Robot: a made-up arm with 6 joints.
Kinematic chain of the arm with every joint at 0, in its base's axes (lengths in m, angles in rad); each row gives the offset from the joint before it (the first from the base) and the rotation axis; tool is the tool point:
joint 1: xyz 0 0 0.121 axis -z
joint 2: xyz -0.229 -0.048 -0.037 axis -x
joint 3: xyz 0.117 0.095 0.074 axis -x
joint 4: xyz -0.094 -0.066 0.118 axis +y
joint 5: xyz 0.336 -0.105 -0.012 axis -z
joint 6: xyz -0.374 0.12 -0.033 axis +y
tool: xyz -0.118 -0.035 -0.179
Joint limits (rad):
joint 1: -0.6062..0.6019
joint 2: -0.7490..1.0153
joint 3: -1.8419..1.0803
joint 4: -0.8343..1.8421
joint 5: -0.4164..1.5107
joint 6: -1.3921..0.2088
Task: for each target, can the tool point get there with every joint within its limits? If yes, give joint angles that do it. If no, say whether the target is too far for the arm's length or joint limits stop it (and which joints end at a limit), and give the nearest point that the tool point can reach.
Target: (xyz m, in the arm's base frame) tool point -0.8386 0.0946 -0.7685
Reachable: no: joint limits stop it (at a limit: joint 2, joint 4, joint 5, joint 6) | nearest point -0.5212 0.0588 -0.3599 | short by 0.519 m
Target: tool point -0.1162 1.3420 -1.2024
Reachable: no: too far | nearest point -0.1732 0.5253 -0.3022 | short by 1.217 m
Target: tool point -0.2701 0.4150 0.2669
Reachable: yes | joints 0.3273 0.5718 -1.4852 1.2994 0.9896 -0.0496
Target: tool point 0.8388 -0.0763 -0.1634
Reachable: no: joint limits stop it (at a limit: joint 1, joint 2, joint 5) | nearest point 0.4012 0.1226 -0.1137 | short by 0.483 m
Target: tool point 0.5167 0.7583 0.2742
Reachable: no: joint limits stop it (at a limit: joint 4, joint 5, joint 6) | nearest point 0.3100 0.4550 0.2022 | short by 0.374 m
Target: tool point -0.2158 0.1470 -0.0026
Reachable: yes | joints -0.2656 -0.3837 0.2570 0.5773 0.9680 -0.7234
